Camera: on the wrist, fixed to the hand. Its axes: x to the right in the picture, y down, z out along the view.
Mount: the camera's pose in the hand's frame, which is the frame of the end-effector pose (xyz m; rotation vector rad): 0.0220 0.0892 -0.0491 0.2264 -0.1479 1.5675
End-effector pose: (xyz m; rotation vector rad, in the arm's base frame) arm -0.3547 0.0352 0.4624 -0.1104 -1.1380 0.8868
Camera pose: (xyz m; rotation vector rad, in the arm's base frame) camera -0.3611 0.1261 0.4120 -0.8304 -0.9384 2.4130
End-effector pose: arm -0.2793 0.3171 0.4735 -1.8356 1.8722 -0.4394
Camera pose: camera -0.3806 0.2947 0.4638 0.0647 2.3296 0.0786
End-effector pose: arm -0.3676 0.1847 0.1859 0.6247 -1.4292 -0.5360
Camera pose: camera -0.3197 0.2387 0.2610 -0.4687 -1.6659 0.8366
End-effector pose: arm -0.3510 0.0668 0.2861 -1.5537 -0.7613 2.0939
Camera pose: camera -0.3113 0.0214 0.2012 1.3320 -0.6865 -1.9251
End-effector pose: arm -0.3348 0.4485 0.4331 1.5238 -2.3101 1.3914
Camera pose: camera -0.4334 0.4768 0.4150 0.3752 2.0841 -0.9436
